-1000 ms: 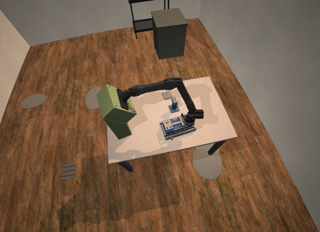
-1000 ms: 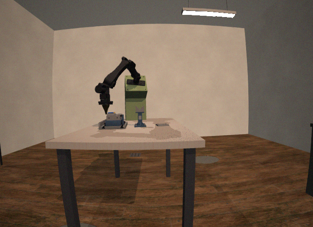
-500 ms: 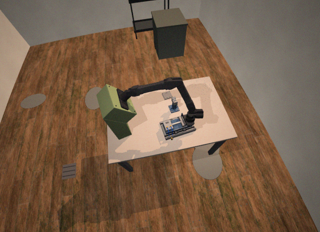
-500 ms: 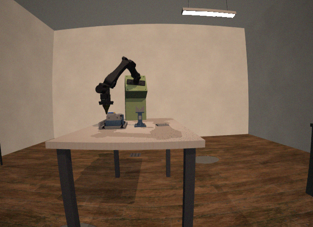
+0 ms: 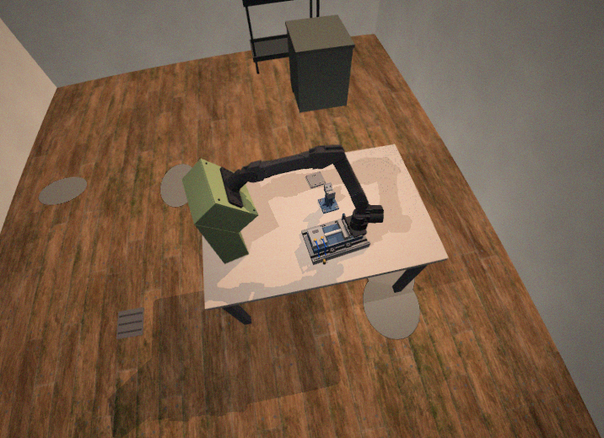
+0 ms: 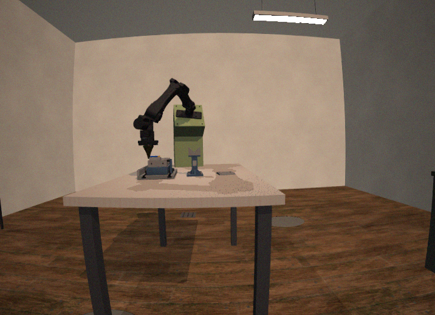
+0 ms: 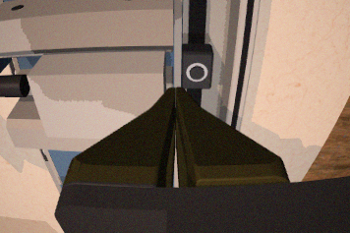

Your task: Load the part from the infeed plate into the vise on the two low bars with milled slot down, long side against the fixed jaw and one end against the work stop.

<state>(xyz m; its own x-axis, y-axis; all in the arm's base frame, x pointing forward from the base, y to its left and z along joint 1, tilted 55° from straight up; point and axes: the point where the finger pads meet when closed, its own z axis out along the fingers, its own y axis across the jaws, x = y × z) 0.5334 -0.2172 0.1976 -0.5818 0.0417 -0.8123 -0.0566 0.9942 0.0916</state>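
Now: hand 2 cm short of the grey jaw, 5 cm to the right of it and 3 cm above it. The rest, counted from my hand: moving jaw 4 cm behind, 5 cm to the left, 3 cm below; then part 3 cm to the left, 2 cm below; then dark work stop rod 1 cm behind, 10 cm to the left, 2 cm below.
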